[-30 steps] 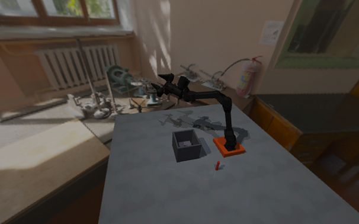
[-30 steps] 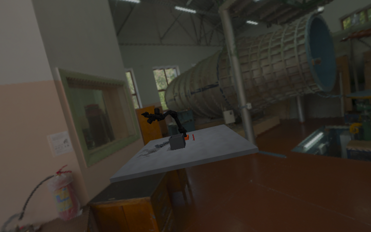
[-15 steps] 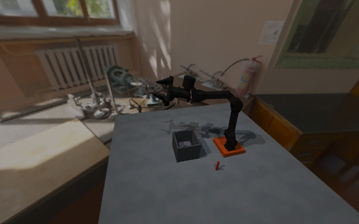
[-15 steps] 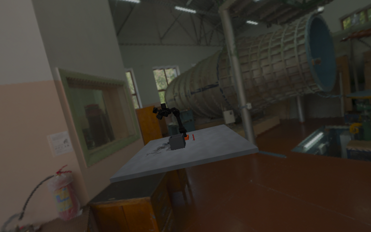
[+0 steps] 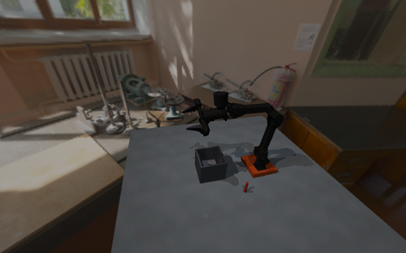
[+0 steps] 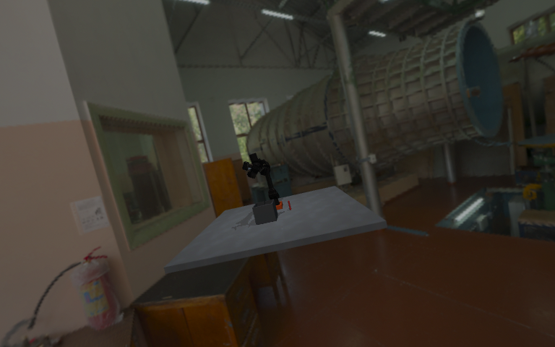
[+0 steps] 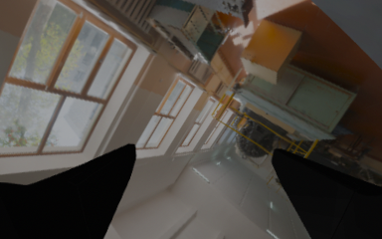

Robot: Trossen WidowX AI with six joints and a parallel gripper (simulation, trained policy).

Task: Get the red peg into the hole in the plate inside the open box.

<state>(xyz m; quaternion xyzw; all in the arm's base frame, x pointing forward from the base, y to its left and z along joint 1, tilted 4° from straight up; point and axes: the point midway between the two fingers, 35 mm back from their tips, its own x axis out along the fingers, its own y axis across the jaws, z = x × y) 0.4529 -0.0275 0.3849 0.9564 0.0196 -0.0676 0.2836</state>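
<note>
Now: the red peg 32 cm behind my gripper tip, 18 cm to the left of it and 38 cm below it. From my gripper tip the other things lie so: grey plate (16 cm behind, 1 cm to the right, 37 cm below).
</note>
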